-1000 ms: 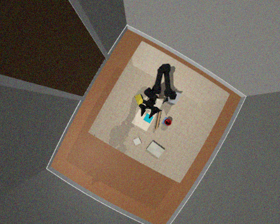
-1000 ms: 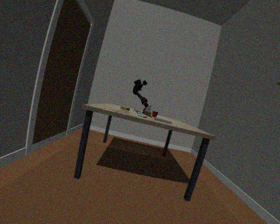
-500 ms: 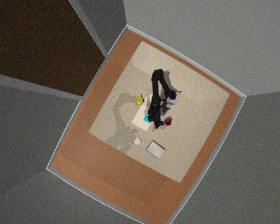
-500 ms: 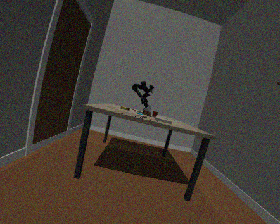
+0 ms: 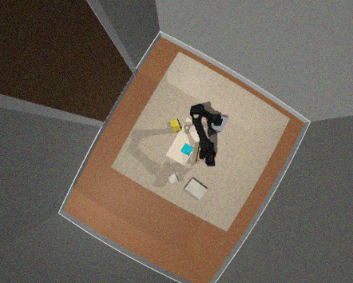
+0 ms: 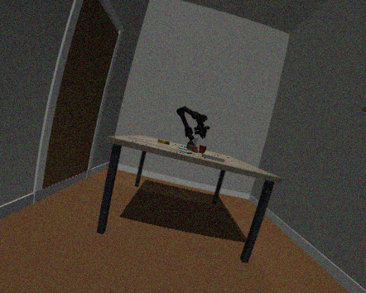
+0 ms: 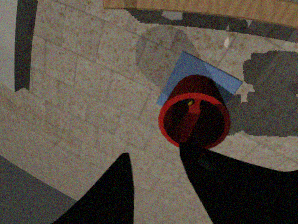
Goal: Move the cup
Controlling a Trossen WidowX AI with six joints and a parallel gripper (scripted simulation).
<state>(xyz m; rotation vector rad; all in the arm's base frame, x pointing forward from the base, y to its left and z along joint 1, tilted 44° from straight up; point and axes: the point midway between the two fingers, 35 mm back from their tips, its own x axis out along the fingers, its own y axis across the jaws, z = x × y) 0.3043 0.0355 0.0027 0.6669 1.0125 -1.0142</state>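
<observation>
My gripper tip is now 11 cm above the red cup, 3 cm past it and 2 cm to the right of it. Round my gripper tip: blue pad 16 cm below, 3 cm behind, 2 cm to the left; then yellow marble 13 cm below, 3 cm to the left, 2 cm behind; then wooden bar 13 cm below, 9 cm to the right, 1 cm behind.
</observation>
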